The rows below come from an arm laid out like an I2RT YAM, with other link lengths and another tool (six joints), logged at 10 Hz.
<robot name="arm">
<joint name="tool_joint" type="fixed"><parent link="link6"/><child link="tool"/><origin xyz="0.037 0.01 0.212" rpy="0.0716 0 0.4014"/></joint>
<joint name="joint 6" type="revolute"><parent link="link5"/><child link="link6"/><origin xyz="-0.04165 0 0.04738" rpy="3.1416 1.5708 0"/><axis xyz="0 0 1"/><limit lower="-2.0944" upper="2.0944"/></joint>
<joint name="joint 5" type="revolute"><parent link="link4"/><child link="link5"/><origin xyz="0.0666 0.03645 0.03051" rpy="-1.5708 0 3.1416"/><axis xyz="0 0 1"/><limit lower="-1.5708" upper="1.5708"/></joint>
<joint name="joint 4" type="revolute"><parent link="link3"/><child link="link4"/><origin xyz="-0.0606 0.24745 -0.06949" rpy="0 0 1.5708"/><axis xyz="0 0 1"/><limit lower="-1.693" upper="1.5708"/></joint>
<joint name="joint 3" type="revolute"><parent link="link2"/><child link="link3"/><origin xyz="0 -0.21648 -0.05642" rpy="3.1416 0 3.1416"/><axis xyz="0 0 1"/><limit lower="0" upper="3.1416"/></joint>
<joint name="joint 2" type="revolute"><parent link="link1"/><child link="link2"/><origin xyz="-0.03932 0.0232 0.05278" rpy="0 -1.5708 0"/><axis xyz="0 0 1"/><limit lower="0" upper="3.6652"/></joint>
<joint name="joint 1" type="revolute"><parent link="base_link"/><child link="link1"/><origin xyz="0 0 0.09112" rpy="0 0 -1.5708"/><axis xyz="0 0 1"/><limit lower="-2.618" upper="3.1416"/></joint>
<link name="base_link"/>
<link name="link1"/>
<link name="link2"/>
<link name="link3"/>
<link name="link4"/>
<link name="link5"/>
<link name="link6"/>
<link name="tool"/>
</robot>
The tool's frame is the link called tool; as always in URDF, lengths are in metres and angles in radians.
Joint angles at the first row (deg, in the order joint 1, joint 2, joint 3, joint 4, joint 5, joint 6):
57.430 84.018 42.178 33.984 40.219 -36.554
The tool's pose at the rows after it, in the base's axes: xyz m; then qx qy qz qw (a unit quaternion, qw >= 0):
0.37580, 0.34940, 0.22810, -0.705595, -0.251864, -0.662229, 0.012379
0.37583, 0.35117, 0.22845, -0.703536, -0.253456, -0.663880, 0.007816
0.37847, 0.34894, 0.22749, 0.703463, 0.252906, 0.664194, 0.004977
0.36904, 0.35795, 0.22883, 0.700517, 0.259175, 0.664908, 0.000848
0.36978, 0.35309, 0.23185, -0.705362, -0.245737, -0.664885, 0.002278
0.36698, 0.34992, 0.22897, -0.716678, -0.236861, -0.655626, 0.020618
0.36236, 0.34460, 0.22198, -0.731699, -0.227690, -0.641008, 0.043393
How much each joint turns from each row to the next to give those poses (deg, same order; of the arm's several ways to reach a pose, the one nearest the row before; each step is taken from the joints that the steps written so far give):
0.571 0.484 0.362 0.395 0.725 -0.466
0.270 0.703 0.364 0.655 0.504 -0.706
0.001 0.785 0.424 0.388 1.117 -0.972
1.845 0.162 0.360 -0.148 0.957 -0.111
0.095 -0.690 0.201 -1.140 0.939 1.619
-0.004 -2.020 -0.436 -3.617 -0.774 3.766
-0.132 -2.878 -1.164 -4.550 -1.392 4.694

